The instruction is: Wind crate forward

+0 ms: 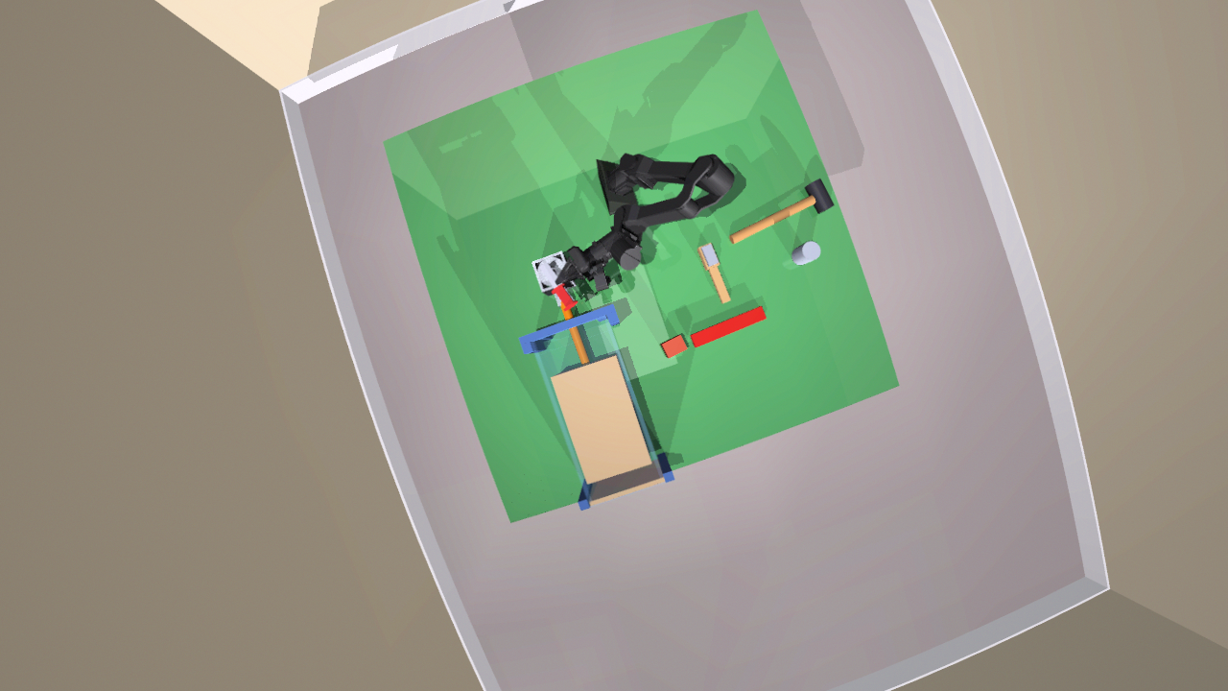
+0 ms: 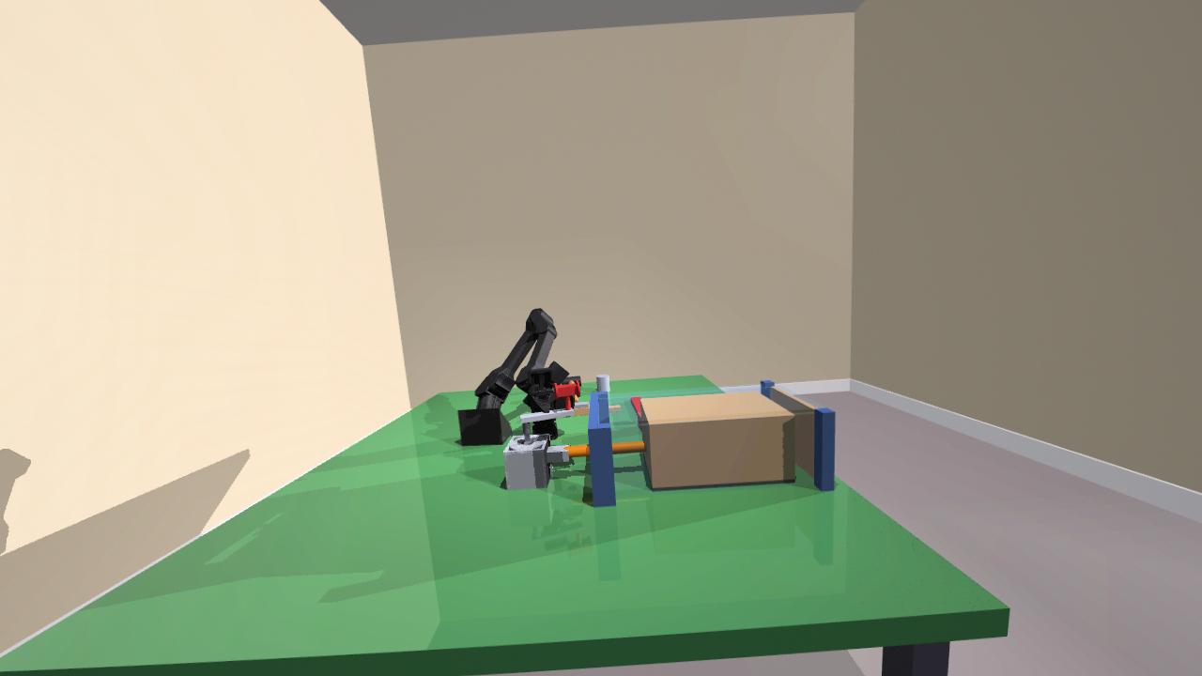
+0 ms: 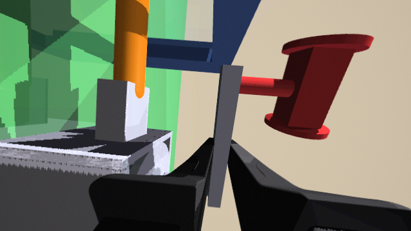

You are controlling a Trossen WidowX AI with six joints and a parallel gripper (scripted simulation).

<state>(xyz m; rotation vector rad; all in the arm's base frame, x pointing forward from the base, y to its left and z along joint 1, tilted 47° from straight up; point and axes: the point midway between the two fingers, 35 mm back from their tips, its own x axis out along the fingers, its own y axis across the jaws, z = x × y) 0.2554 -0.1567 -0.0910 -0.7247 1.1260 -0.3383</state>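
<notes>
My gripper tip is 5 cm short of the red knob, 4 cm below it and 2 cm to the right of it. Also, from my gripper tip: blue steel frame: 11 cm ahead, 4 cm below, 1 cm to the left; winch: 12 cm below, 6 cm behind, 3 cm to the right; winch handle: 1 cm to the left, 1 cm ahead, 1 cm above.
</notes>
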